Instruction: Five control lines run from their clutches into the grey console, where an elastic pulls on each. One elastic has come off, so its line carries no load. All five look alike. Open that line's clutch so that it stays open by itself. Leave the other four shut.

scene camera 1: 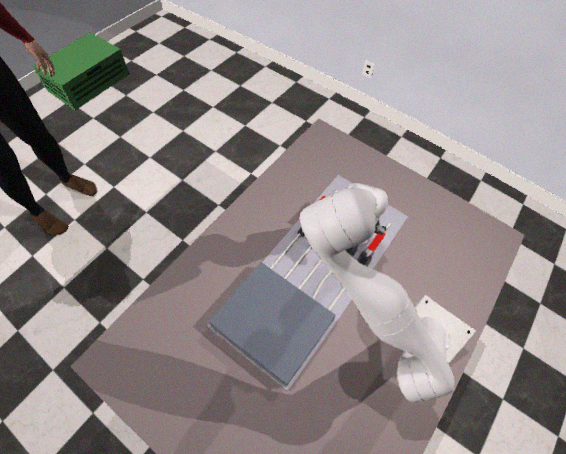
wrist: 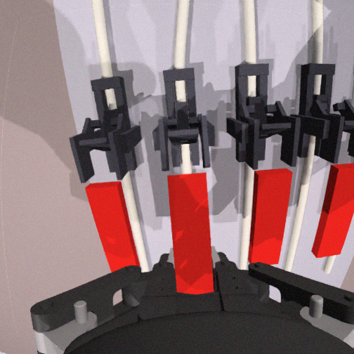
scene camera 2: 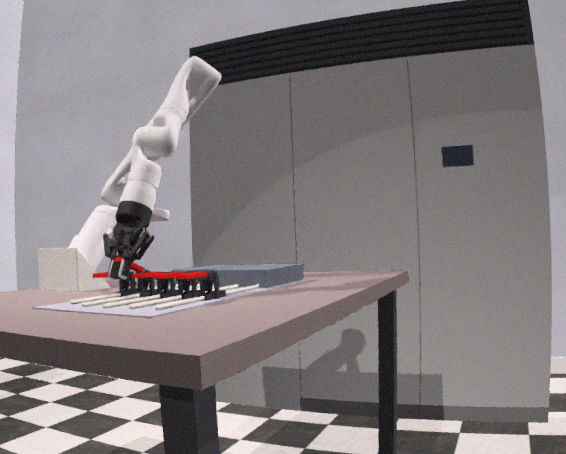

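Observation:
The grey console takes in five cream lines. In scene camera 1, the second line from the robot-base side bows; the others look straighter. My gripper is shut on the red lever of the second black clutch from the left in the wrist view. That lever slopes up towards my fingertips. The left neighbour lever and right neighbour lever look flat. The arm hides my fingertips and the held lever in scene camera 1.
Another red lever shows at the wrist view's right. The clutches sit on a pale board on the brown table. The robot base stands beside them. A person stands off the table in scene camera 1.

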